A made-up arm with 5 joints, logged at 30 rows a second.
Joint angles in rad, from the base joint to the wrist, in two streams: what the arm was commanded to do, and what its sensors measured. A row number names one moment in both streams.
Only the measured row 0 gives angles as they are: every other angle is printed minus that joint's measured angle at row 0.
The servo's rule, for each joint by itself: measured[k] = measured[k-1] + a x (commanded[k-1-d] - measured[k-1]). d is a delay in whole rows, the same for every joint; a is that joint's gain. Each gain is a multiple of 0.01, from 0.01 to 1. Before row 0 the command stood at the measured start. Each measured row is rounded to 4 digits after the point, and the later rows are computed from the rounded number. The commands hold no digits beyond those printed.
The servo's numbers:
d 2
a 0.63 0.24 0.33 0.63 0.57
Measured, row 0:
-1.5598 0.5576 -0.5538 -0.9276 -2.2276
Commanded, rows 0 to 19:
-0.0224 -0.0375 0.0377 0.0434 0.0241
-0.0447 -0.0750 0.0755 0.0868 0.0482
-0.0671 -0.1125 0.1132 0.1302 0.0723
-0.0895 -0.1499 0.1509 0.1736 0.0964
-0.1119 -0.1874 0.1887 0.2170 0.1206
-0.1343 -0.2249 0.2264 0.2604 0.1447
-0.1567 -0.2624 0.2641 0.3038 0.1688
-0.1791 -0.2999 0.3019 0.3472 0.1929
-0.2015 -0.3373 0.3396 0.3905 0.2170
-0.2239 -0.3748 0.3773 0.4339 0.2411
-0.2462 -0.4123 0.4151 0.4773 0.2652
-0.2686 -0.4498 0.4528 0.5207 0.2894
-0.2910 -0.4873 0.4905 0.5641 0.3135
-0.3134 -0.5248 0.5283 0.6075 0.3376
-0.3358 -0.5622 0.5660 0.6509 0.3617
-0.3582 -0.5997 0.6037 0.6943 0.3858
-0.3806 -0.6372 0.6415 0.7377 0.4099
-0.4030 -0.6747 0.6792 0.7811 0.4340
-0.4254 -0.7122 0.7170 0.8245 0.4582
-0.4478 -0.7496 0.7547 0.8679 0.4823
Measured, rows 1 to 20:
0.0000 0.0000 0.0000 0.0000 0.0000
0.0000 0.0000 0.0000 0.0000 0.0000
-0.0141 -0.0090 0.0124 0.0273 0.0137
-0.0334 -0.0248 0.0332 0.0648 0.0334
-0.0546 -0.0458 0.0596 0.1060 0.0556
-0.0766 -0.0708 0.0897 0.1486 0.0789
-0.0988 -0.0988 0.1224 0.1917 0.1027
-0.1212 -0.1291 0.1567 0.2350 0.1266
-0.1436 -0.1611 0.1921 0.2783 0.1507
-0.1660 -0.1944 0.2283 0.3217 0.1748
-0.1884 -0.2287 0.2650 0.3650 0.1989
-0.2108 -0.2638 0.3021 0.4084 0.2230
-0.2331 -0.2994 0.3394 0.4518 0.2471
-0.2555 -0.3355 0.3768 0.4952 0.2712
-0.2779 -0.3719 0.4143 0.5386 0.2953
-0.3003 -0.4086 0.4519 0.5820 0.3194
-0.3227 -0.4455 0.4896 0.6254 0.3435
-0.3451 -0.4825 0.5273 0.6688 0.3676
-0.3675 -0.5196 0.5650 0.7122 0.3917
-0.3899 -0.5568 0.6027 0.7556 0.4158

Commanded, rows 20 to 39:
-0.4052 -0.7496 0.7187 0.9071 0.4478
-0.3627 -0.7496 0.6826 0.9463 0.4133
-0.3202 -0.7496 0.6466 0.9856 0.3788
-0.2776 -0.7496 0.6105 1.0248 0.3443
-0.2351 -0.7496 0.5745 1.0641 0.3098
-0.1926 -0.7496 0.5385 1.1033 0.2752
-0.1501 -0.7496 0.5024 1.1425 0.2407
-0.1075 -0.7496 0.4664 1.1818 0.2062
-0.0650 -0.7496 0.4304 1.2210 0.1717
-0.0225 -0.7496 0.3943 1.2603 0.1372
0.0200 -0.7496 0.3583 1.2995 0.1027
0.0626 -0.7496 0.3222 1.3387 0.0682
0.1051 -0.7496 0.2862 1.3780 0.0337
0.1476 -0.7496 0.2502 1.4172 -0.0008
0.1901 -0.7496 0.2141 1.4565 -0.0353
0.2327 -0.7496 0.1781 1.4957 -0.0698
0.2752 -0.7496 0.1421 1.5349 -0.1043
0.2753 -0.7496 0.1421 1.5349 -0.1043
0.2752 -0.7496 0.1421 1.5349 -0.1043
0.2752 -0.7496 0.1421 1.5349 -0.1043
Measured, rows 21 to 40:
-0.4123 -0.5941 0.6404 0.7990 0.4400
-0.4347 -0.6314 0.6781 0.8424 0.4641
-0.4161 -0.6598 0.6915 0.8832 0.4548
-0.3825 -0.6814 0.6886 0.9230 0.4311
-0.3433 -0.6978 0.6747 0.9624 0.4013
-0.3019 -0.7102 0.6535 1.0017 0.3688
-0.2598 -0.7197 0.6274 1.0410 0.3352
-0.2175 -0.7269 0.5981 1.0802 0.3010
-0.1750 -0.7323 0.5665 1.1194 0.2666
-0.1325 -0.7365 0.5335 1.1587 0.2322
-0.0900 -0.7396 0.4995 1.1979 0.1977
-0.0475 -0.7420 0.4648 1.2372 0.1632
-0.0050 -0.7438 0.4297 1.2764 0.1287
0.0376 -0.7452 0.3942 1.3156 0.0942
0.0801 -0.7463 0.3586 1.3549 0.0597
0.1226 -0.7471 0.3228 1.3941 0.0252
0.1651 -0.7477 0.2869 1.4334 -0.0093
0.2077 -0.7482 0.2510 1.4726 -0.0438
0.2502 -0.7485 0.2151 1.5118 -0.0783
0.2660 -0.7488 0.1910 1.5264 -0.0931

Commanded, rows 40 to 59:
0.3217 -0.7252 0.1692 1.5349 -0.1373
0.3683 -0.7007 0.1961 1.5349 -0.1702
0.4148 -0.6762 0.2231 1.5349 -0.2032
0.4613 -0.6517 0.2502 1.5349 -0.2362
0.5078 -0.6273 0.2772 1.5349 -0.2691
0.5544 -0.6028 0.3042 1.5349 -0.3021
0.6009 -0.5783 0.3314 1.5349 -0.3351
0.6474 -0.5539 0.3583 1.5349 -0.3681
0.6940 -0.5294 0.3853 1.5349 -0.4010
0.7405 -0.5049 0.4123 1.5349 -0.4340
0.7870 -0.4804 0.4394 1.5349 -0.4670
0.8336 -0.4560 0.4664 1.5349 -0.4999
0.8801 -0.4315 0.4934 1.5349 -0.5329
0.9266 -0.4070 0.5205 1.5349 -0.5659
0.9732 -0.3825 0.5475 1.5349 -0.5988
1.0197 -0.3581 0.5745 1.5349 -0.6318
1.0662 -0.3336 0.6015 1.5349 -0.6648
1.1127 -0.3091 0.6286 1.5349 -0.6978
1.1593 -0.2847 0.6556 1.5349 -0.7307
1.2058 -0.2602 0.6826 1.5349 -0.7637
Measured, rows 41 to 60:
0.2718 -0.7490 0.1749 1.5318 -0.0995
0.2739 -0.7491 0.1641 1.5338 -0.1022
0.3040 -0.7434 0.1658 1.5345 -0.1222
0.3445 -0.7332 0.1758 1.5348 -0.1496
0.3888 -0.7195 0.1914 1.5349 -0.1802
0.4345 -0.7032 0.2108 1.5349 -0.2121
0.4807 -0.6850 0.2327 1.5349 -0.2446
0.5271 -0.6653 0.2563 1.5349 -0.2774
0.5736 -0.6444 0.2811 1.5349 -0.3103
0.6201 -0.6227 0.3066 1.5349 -0.3432
0.6667 -0.6003 0.3326 1.5349 -0.3761
0.7132 -0.5774 0.3589 1.5349 -0.4091
0.7597 -0.5541 0.3855 1.5349 -0.4421
0.8063 -0.5306 0.4122 1.5349 -0.4750
0.8528 -0.5068 0.4390 1.5349 -0.5080
0.8993 -0.4828 0.4659 1.5349 -0.5410
0.9459 -0.4587 0.4928 1.5349 -0.5739
0.9924 -0.4346 0.5198 1.5349 -0.6069
1.0389 -0.4104 0.5468 1.5349 -0.6399
1.0854 -0.3861 0.5738 1.5349 -0.6729

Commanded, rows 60 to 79:
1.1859 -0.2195 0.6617 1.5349 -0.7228
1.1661 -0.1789 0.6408 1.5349 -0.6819
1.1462 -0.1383 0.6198 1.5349 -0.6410
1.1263 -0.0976 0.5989 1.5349 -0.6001
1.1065 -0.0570 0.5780 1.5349 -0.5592
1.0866 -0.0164 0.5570 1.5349 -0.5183
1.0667 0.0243 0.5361 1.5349 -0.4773
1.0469 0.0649 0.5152 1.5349 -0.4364
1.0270 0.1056 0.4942 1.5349 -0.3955
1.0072 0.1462 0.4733 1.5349 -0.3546
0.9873 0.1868 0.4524 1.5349 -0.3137
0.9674 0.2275 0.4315 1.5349 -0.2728
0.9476 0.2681 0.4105 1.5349 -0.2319
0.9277 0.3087 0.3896 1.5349 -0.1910
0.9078 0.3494 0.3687 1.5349 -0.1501
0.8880 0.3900 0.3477 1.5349 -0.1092
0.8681 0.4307 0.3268 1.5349 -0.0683
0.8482 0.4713 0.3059 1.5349 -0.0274
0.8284 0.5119 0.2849 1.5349 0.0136
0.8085 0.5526 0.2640 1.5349 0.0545
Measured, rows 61 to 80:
1.1320 -0.3618 0.6008 1.5349 -0.7058
1.1785 -0.3374 0.6278 1.5349 -0.7388
1.1832 -0.3091 0.6390 1.5349 -0.7297
1.1724 -0.2779 0.6396 1.5349 -0.7025
1.1559 -0.2444 0.6331 1.5349 -0.6674
1.1373 -0.2092 0.6218 1.5349 -0.6290
1.1179 -0.1727 0.6073 1.5349 -0.5892
1.0982 -0.1352 0.5907 1.5349 -0.5488
1.0784 -0.0969 0.5727 1.5349 -0.5080
1.0586 -0.0581 0.5537 1.5349 -0.4672
1.0387 -0.0188 0.5341 1.5349 -0.4263
1.0189 0.0208 0.5140 1.5349 -0.3854
0.9990 0.0606 0.4937 1.5349 -0.3445
0.9791 0.1007 0.4732 1.5349 -0.3036
0.9593 0.1409 0.4525 1.5349 -0.2627
0.9394 0.1812 0.4317 1.5349 -0.2218
0.9195 0.2216 0.4109 1.5349 -0.1809
0.8997 0.2620 0.3900 1.5349 -0.1400
0.8798 0.3025 0.3691 1.5349 -0.0991
0.8599 0.3430 0.3482 1.5349 -0.0582

